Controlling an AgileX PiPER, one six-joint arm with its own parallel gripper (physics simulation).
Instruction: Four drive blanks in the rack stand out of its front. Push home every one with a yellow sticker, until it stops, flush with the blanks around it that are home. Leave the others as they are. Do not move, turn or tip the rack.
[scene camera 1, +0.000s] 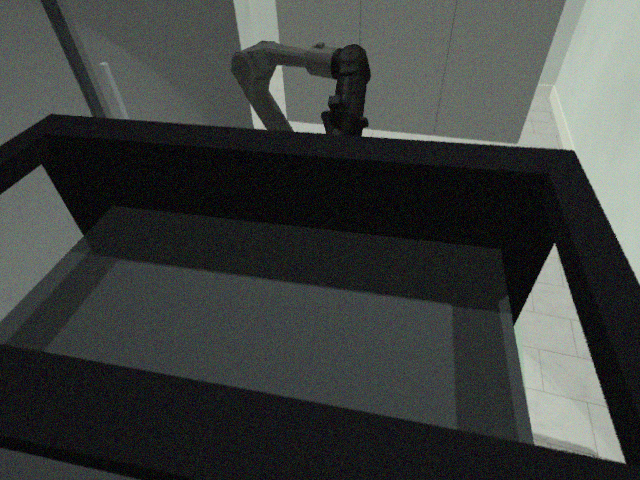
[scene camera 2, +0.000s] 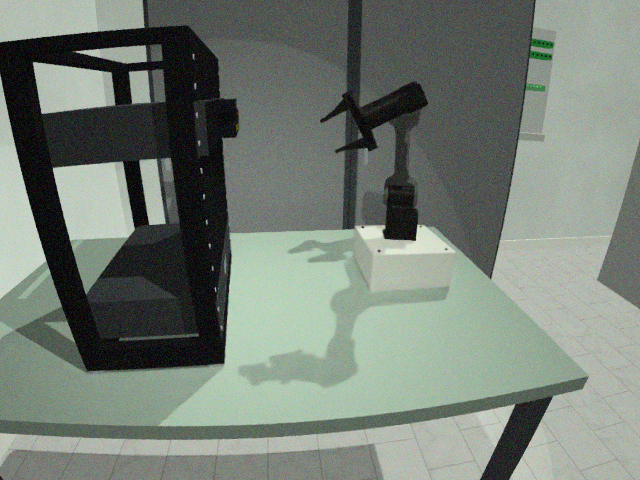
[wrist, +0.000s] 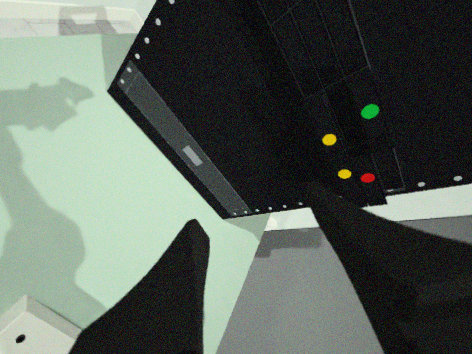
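Note:
The black rack (scene camera 1: 310, 147) (scene camera 2: 183, 206) (wrist: 167, 149) stands upright on the table. Blanks stand out of its front as a dark block (scene camera 2: 221, 117) high up in scene camera 2. In the wrist view, one blank with a yellow sticker (wrist: 329, 139) and another with a yellow sticker (wrist: 344, 174) show near a red sticker (wrist: 367, 177) and a green sticker (wrist: 370, 111). The dark picture does not show how far each stands out. My gripper (scene camera 2: 329, 136) (wrist: 252, 213) is open and empty, in front of the rack and apart from it. In scene camera 1 the rack's top hides its fingertips.
The pale green table (scene camera 2: 289, 330) (wrist: 55, 165) carries the rack and the arm's white base block (scene camera 2: 405, 266) (wrist: 42, 325). A grey panel with a light label (wrist: 192, 155) sits at the rack's bottom. Grey partitions (scene camera 2: 284, 129) stand behind.

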